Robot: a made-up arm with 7 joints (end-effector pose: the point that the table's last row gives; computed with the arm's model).
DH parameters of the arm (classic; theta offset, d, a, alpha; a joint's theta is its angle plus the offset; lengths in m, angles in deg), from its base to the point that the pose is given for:
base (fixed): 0 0 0 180
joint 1: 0 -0.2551 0 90
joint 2: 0 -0.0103 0 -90
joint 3: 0 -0.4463 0 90
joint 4: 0 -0.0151 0 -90
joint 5: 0 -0.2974 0 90
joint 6: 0 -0.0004 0 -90
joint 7: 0 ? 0 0
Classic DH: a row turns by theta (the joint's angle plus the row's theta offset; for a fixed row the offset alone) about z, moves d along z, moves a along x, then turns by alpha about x.
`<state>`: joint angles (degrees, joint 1 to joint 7).
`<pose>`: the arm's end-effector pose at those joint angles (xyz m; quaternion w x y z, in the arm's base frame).
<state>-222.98 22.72 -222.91 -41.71 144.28 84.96 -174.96</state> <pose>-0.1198 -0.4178 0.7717 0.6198 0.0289 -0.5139 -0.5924</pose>
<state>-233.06 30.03 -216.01 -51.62 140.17 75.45 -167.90</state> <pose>-0.0965 -0.5088 0.6652 0.6149 0.1022 -0.5126 -0.5905</pose>
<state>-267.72 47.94 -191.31 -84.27 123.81 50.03 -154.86</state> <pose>0.1168 -0.5605 0.2953 0.5893 0.2704 -0.3232 -0.6893</pose>
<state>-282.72 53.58 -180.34 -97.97 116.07 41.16 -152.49</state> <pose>0.1774 -0.4836 0.1779 0.5827 0.2612 -0.1826 -0.7476</pose>
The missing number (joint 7, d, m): -0.1011
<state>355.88 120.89 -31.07 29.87 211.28 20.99 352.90</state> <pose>0.6073 0.1241 -0.2783 0.8824 0.1692 -0.4385 0.0223</pose>
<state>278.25 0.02 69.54 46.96 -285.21 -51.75 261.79</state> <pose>0.2402 0.1114 0.9626 0.3598 0.7777 0.4261 -0.2901</pose>
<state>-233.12 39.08 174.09 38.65 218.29 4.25 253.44</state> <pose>-0.1944 -0.2169 0.9996 0.0263 -0.8896 0.4523 -0.0581</pose>
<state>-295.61 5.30 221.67 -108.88 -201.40 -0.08 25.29</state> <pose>-0.0874 -0.3962 0.5442 0.6365 -0.2970 0.4676 0.5367</pose>
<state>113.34 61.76 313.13 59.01 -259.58 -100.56 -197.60</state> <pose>-0.0124 -0.6025 0.4308 0.3657 -0.3049 -0.8242 0.3068</pose>
